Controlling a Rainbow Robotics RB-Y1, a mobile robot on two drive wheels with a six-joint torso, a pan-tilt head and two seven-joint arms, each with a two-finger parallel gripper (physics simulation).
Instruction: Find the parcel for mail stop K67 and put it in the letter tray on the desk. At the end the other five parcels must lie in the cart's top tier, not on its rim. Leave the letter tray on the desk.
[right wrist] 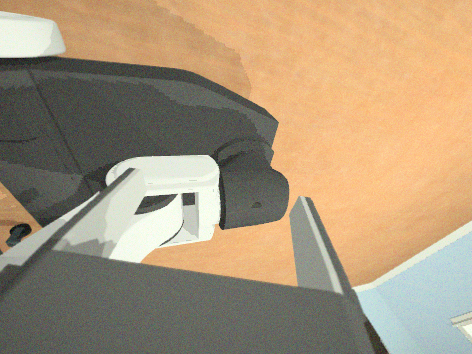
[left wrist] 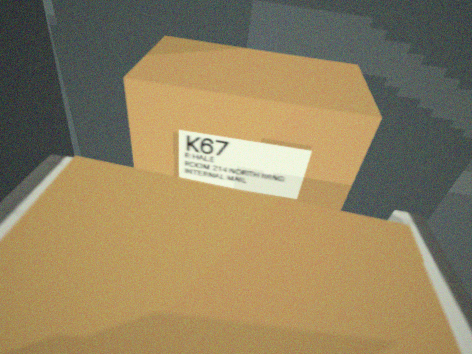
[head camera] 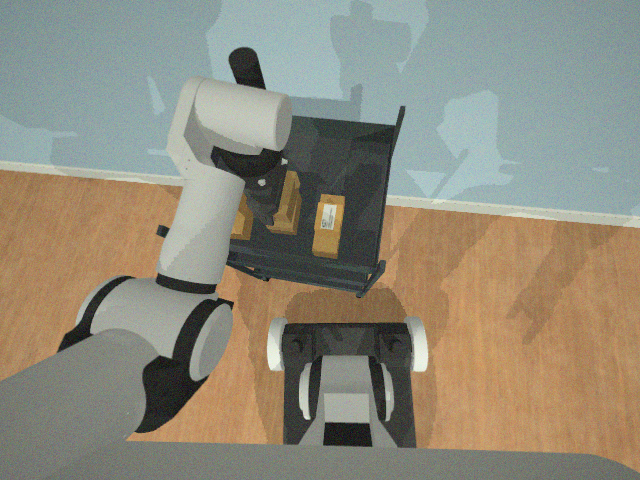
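Seen in the pictures: left gripper, fingertip midpoint: (left wrist: 234,205) (head camera: 274,201); right gripper, fingertip midpoint: (right wrist: 220,192); robot's base at its link origin: (head camera: 345,341).
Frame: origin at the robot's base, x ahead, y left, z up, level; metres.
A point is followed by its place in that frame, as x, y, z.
My left gripper (head camera: 278,198) @[0.335, 0.138, 0.747] (left wrist: 234,205) @[0.335, 0.138, 0.747] is shut on a brown parcel (left wrist: 210,260) @[0.334, 0.151, 0.777], raised over the cart's top tier (head camera: 356,222) @[0.310, -0.036, 0.664]; no label shows on its visible face. The K67 parcel (left wrist: 250,92) @[0.336, 0.158, 0.710] stands in the tier just beyond the held one, its white K67 label facing the left wrist camera. In the head view, the K67 parcel (head camera: 289,227) @[0.287, 0.111, 0.714] appears partly covered by the held parcel. A parcel (head camera: 327,240) @[0.255, 0.029, 0.716] with an unreadable label lies to the right. Another parcel (head camera: 241,224) @[0.298, 0.218, 0.716] is partly hidden by my left arm. My right gripper (right wrist: 220,192) @[-0.329, -0.232, 0.496] is open and empty. The letter tray and desk do not show.
The cart's side rim (head camera: 388,180) @[0.379, -0.104, 0.731] rises at the right, and its near bar (head camera: 310,276) @[0.220, 0.100, 0.426] faces my wheeled base (head camera: 348,338) @[0.024, -0.012, 0.191]. A blue wall (head camera: 491,62) @[0.611, -0.324, 0.784] stands behind the cart. My left arm (head camera: 199,222) @[0.200, 0.151, 1.013] hides the cart's left part. Wooden floor (head camera: 516,310) @[0.120, -0.714, 0.001] lies at the right.
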